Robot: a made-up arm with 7 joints. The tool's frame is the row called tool. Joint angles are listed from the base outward.
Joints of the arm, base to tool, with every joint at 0 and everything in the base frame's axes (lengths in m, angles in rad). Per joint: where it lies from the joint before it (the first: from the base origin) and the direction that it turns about. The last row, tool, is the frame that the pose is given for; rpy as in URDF.
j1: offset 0 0 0.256 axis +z
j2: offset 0 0 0 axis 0 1 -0.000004
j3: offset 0 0 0.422 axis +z
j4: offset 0.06 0 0 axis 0 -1 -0.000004
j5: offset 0.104 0 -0.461 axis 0 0.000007 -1
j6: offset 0 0 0 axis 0 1 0.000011
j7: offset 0.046 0 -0.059 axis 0 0.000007 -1
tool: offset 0 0 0 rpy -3.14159 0 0
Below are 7 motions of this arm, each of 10 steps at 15 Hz.
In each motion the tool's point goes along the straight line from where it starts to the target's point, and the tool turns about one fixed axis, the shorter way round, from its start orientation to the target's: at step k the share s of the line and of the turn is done. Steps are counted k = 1, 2, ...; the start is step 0. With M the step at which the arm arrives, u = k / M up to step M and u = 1 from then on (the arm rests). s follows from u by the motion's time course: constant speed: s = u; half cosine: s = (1 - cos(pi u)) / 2; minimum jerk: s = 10 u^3 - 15 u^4 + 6 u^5.
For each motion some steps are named. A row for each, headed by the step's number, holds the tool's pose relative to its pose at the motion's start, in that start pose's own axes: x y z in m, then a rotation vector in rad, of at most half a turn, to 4 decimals.
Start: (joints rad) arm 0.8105 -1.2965 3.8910 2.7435 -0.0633 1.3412 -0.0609
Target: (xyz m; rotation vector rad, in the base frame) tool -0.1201 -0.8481 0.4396 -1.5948 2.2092 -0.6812
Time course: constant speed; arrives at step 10
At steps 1, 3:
1: -0.0147 -0.0381 0.0148 -0.0035 -0.0301 -0.0104
3: -0.0442 -0.1143 0.0445 -0.0105 -0.0903 -0.0312

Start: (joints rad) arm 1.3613 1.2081 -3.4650 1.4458 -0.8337 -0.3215 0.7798
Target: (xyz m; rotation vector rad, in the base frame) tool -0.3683 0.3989 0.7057 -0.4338 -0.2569 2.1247
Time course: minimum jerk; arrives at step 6
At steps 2, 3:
2: -0.0098 0.0676 -0.0481 -0.0503 0.0568 0.1909
3: -0.0232 0.1612 -0.1145 -0.1199 0.1353 0.4547

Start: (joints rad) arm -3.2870 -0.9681 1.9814 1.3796 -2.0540 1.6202 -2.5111
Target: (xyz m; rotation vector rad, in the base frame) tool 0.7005 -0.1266 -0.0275 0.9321 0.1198 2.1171
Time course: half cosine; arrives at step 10
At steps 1, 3, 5, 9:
1: 0.0033 -0.0089 -0.0143 0.0186 -0.0090 -0.0005
3: 0.0276 -0.0747 -0.1200 0.1565 -0.0754 -0.0041
5: 0.0668 -0.1813 -0.2912 0.3798 -0.1829 -0.0099
9: 0.1304 -0.3537 -0.5681 0.7409 -0.3569 -0.0192

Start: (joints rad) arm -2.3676 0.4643 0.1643 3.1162 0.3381 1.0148 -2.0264
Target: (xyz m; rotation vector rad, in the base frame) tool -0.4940 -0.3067 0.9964 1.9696 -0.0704 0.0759
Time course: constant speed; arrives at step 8
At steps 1, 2, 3, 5, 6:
1: -0.0186 -0.0204 0.0080 0.0601 0.0534 0.0319
2: -0.0372 -0.0408 0.0161 0.1202 0.1068 0.0639
3: -0.0559 -0.0612 0.0241 0.1803 0.1602 0.0958
5: -0.0931 -0.1020 0.0402 0.3005 0.2671 0.1597
6: -0.1117 -0.1224 0.0483 0.3607 0.3205 0.1916

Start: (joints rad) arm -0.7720 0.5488 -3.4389 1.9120 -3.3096 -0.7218 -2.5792
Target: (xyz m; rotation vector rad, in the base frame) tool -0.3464 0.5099 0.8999 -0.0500 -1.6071 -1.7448
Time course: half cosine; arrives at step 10
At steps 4, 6, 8, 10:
4: -0.0977 -0.0284 0.1545 0.0172 0.0341 -0.5636
6: -0.1850 -0.0539 0.2928 0.0325 0.0647 -1.0677
8: -0.2557 -0.0745 0.4046 0.0450 0.0894 -1.4755
10: -0.2827 -0.0823 0.4473 0.0497 0.0988 -1.6313

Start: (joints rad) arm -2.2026 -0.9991 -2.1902 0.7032 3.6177 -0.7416 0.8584
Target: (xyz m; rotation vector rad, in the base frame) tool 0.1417 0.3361 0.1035 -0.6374 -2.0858 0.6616
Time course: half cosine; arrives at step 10
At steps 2, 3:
2: -0.0128 -0.0187 -0.0193 -0.0469 0.0023 0.0823
3: -0.0275 -0.0404 -0.0417 -0.1012 0.0049 0.1777

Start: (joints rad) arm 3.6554 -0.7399 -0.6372 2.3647 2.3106 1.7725 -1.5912
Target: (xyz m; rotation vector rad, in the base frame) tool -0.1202 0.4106 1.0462 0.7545 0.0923 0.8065
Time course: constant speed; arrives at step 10
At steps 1, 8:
1: -0.0212 -0.0015 -0.0348 -0.0646 -0.0179 0.0362
8: -0.1698 -0.0121 -0.2784 -0.5167 -0.1431 0.2893

